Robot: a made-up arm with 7 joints.
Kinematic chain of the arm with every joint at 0, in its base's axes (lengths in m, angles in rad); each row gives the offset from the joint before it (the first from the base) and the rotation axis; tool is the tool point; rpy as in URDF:
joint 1: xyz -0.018 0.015 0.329 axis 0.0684 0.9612 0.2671
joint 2: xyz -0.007 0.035 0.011 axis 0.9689 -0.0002 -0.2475
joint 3: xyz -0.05 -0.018 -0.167 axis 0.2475 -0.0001 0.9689
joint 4: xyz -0.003 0.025 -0.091 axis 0.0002 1 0
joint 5: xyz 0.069 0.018 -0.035 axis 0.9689 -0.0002 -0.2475
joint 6: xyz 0.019 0.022 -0.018 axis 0.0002 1 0
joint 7: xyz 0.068 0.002 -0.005 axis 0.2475 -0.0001 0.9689
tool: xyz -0.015 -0.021 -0.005 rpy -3.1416 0 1.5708
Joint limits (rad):
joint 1: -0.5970..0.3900
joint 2: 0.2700..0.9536
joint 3: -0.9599..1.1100
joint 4: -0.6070..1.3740
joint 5: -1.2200..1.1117
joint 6: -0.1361..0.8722
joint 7: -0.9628..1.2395
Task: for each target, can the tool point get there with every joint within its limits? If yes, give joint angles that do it. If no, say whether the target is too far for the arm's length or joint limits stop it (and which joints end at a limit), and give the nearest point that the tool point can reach.
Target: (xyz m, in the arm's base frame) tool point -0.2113 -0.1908 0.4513
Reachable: no: joint limits stop it (at a limit: joint 1, joint 2, joint 3, joint 4, joint 5, joint 6) | nearest point -0.1018 -0.0523 0.0959 | short by 0.397 m
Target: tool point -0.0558 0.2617 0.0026
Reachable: yes | joints 0.2307 0.7140 -0.4109 0.4032 -0.3735 0.4221 0.5576
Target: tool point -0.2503 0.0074 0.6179
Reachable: no: joint limits stop it (at a limit: joint 1, joint 2, joint 3, joint 4, joint 5, joint 6, joint 7) | nearest point -0.0723 0.2920 0.3711 | short by 0.417 m
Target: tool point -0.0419 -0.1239 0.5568
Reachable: no: joint limits stop it (at a limit: joint 1, joint 2, joint 3, joint 4, joint 5, joint 6, joint 7) | nearest point 0.1453 -0.0619 0.1852 | short by 0.421 m
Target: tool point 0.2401 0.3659 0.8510
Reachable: no: too far | nearest point 0.1127 0.2865 0.3776 | short by 0.497 m
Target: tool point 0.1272 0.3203 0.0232
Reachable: yes | joints -0.4603 0.6637 -0.0638 0.8975 0.0296 0.7022 0.9731
